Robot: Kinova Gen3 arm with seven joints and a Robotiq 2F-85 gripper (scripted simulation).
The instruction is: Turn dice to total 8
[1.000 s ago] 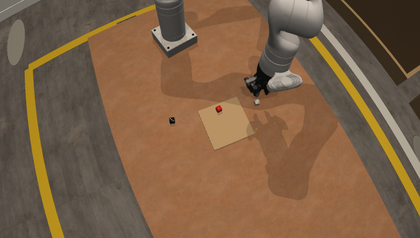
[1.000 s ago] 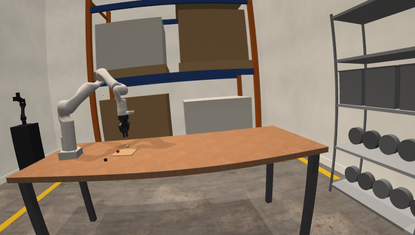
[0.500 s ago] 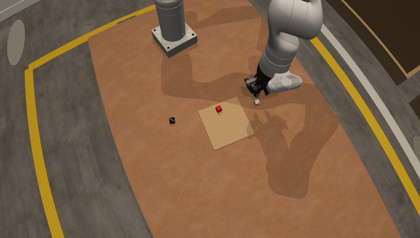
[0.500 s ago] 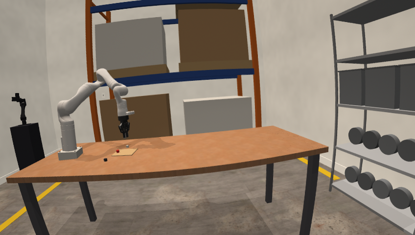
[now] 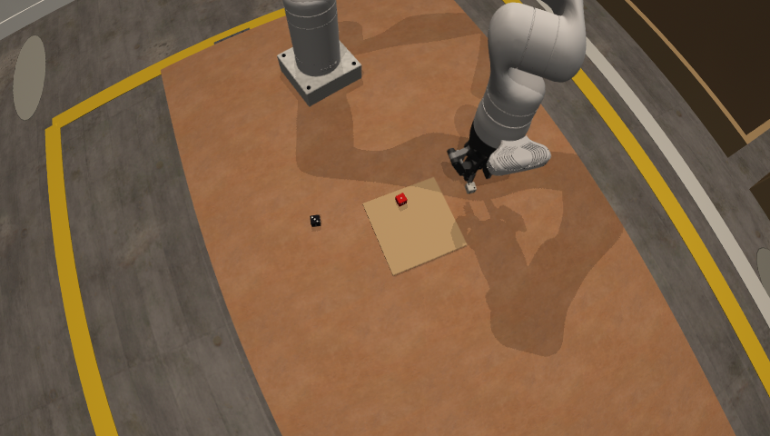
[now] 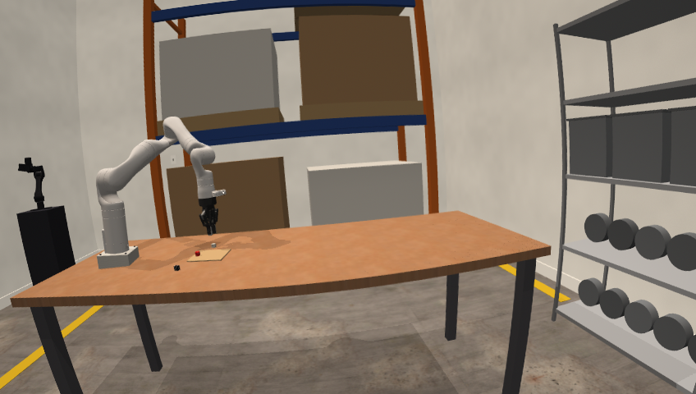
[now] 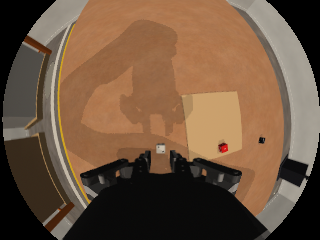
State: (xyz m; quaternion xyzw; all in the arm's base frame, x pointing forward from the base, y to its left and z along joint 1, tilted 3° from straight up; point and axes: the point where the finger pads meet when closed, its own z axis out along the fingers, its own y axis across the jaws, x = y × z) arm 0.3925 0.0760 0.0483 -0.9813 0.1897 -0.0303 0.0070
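Right now my hand is 7 cm above the white die. Also, from my hand: black die (26 cm to the right, 11 cm behind, 7 cm below); red die (12 cm to the right, 6 cm below, 6 cm behind); tan mat (13 cm to the right, 7 cm below, 1 cm behind).
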